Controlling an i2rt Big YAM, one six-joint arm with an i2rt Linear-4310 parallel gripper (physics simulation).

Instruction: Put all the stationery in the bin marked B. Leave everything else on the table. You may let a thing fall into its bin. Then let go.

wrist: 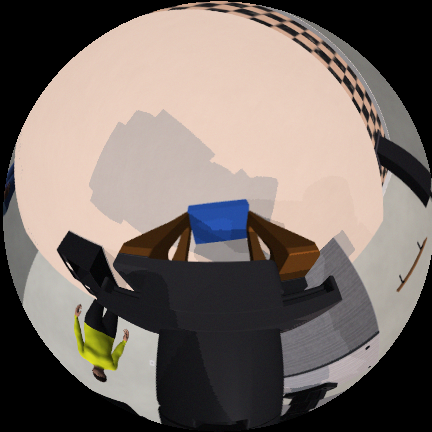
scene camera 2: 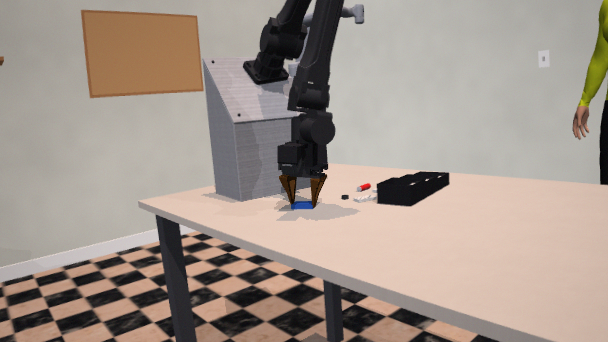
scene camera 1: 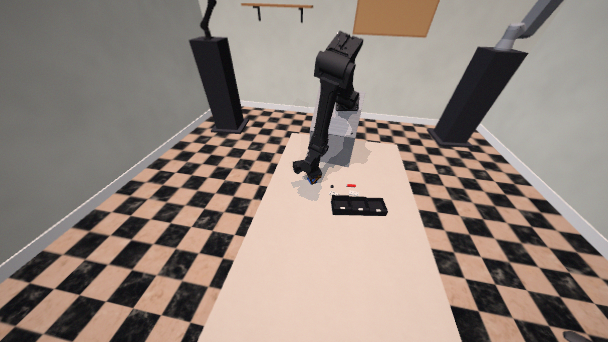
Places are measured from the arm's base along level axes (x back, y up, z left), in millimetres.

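Where they show: gripper, fingertip midpoint: [wrist: 218,216] [scene camera 2: 303,206] [scene camera 1: 311,180]; arm's base at its link origin: [scene camera 2: 265,72] [scene camera 1: 347,103].
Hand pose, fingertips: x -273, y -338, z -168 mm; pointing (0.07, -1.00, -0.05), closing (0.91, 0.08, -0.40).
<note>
Each offset is from my fingertips to the top centre of the thing. "spot": to the spot under its first point.
A small blue block {dx +3, dy +6, dz +5 mm} [scene camera 1: 311,181] [scene camera 2: 302,205] [wrist: 219,222] is at the table top, between the orange-brown fingertips. My gripper [scene camera 2: 303,204] [wrist: 218,216] is shut on it, with a fingertip against each of its two sides; in the scene camera 1 view the arm partly hides it. A black bin row {spot: dx -160, dy +3, dz +243 mm} [scene camera 1: 359,206] [scene camera 2: 412,189] with three compartments stands on the table, away from the gripper; its small white labels are too small to read. A red cylinder {dx -21, dy +10, dz +216 mm} [scene camera 1: 351,185] [scene camera 2: 364,187] with a pale end lies behind the bins. A small dark piece {dx -35, dy +5, dz +115 mm} [scene camera 1: 332,186] [scene camera 2: 345,197] lies between the gripper and the bins.
White, lattice-like pieces [scene camera 1: 354,193] [scene camera 2: 365,198] lie close behind the bins. The grey metal pedestal [scene camera 1: 336,120] [scene camera 2: 260,160] [wrist: 330,320] of the arm stands at the table's back end. The table's edge [scene camera 2: 240,250] runs along the near side in the scene camera 2 view.
</note>
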